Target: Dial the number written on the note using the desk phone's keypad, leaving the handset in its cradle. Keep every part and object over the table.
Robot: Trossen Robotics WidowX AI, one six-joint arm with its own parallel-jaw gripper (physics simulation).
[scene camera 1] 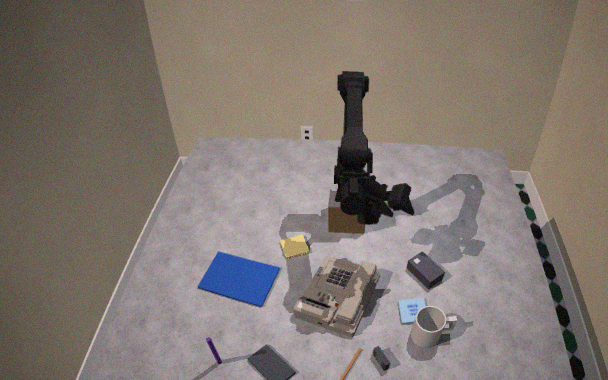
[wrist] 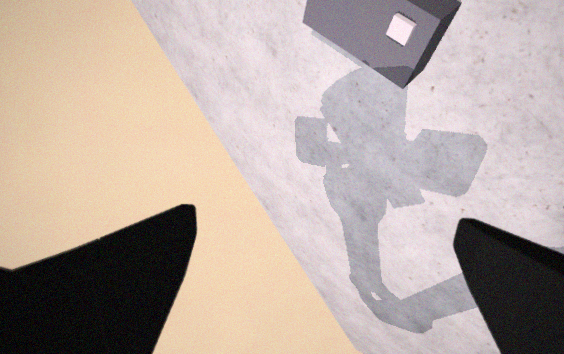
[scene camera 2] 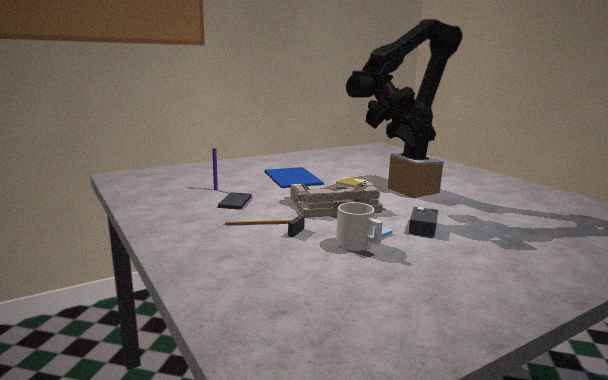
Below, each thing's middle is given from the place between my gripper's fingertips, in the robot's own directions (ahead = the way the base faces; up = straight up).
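My hand is 15 cm short of the handset [scene camera 1: 350, 307], 9 cm to the left of it and 16 cm above it. Counted from my hand, the beige desk phone [scene camera 1: 319, 305] is 14 cm ahead, 15 cm to the right and 18 cm below; the white mug [scene camera 1: 430, 321] is 24 cm ahead, 12 cm to the left and 16 cm below; the blue folder [scene camera 1: 245, 280] is a good way ahead, far to the right and a good way below.
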